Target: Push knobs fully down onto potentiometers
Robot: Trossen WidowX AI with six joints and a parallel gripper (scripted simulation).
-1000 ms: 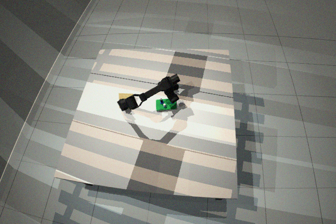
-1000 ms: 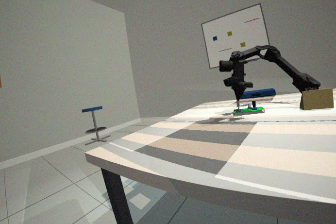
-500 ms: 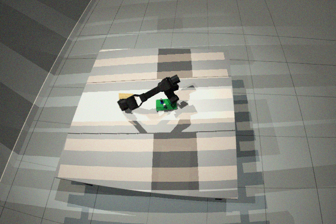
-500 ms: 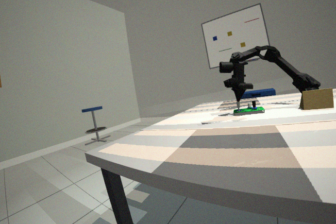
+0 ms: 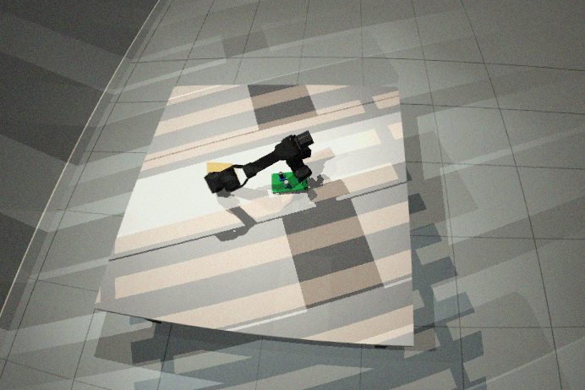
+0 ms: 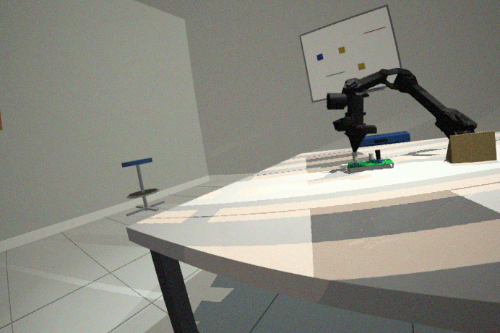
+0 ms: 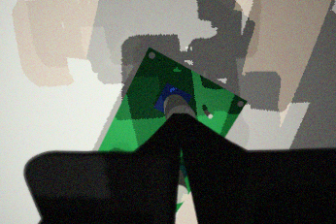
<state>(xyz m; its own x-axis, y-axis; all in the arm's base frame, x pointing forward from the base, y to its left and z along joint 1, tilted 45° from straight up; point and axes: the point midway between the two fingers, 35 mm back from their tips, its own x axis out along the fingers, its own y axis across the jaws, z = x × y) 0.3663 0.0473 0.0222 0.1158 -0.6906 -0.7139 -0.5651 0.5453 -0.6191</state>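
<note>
The grey knob is 10 mm below my gripper tip. Round my gripper tip: black knob 80 mm behind, 20 mm below, 10 mm to the right.
</note>
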